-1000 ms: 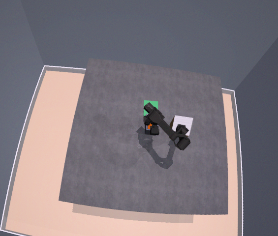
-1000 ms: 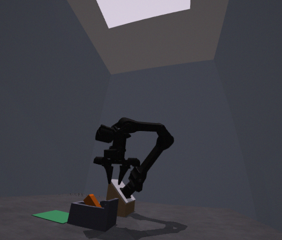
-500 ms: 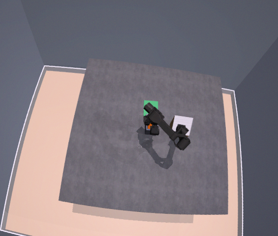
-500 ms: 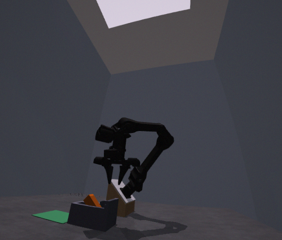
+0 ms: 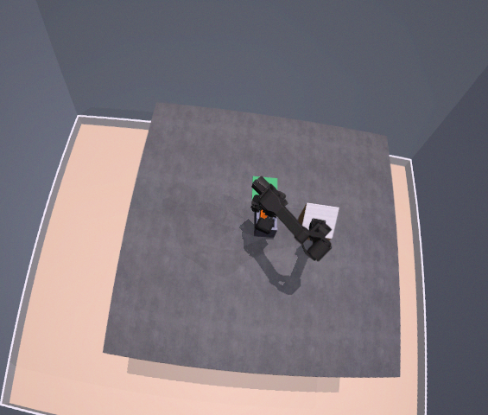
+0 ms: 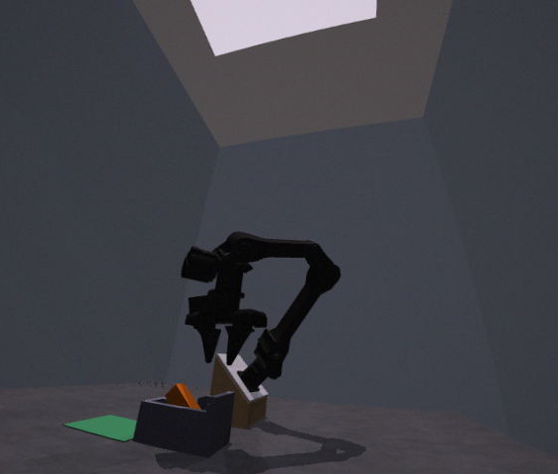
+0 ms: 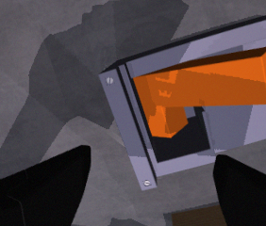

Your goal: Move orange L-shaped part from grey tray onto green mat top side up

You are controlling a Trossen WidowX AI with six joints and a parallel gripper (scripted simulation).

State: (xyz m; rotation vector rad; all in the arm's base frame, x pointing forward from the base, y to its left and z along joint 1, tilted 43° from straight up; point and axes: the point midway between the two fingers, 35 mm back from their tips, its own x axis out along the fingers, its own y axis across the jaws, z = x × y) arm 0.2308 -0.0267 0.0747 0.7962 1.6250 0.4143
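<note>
My gripper tip is 10 cm above the orange L-shaped part, 3 cm to the left of it and 1 cm past it. Also, from my gripper tip: green mat (21 cm to the right, 16 cm below, 2 cm ahead).
</note>
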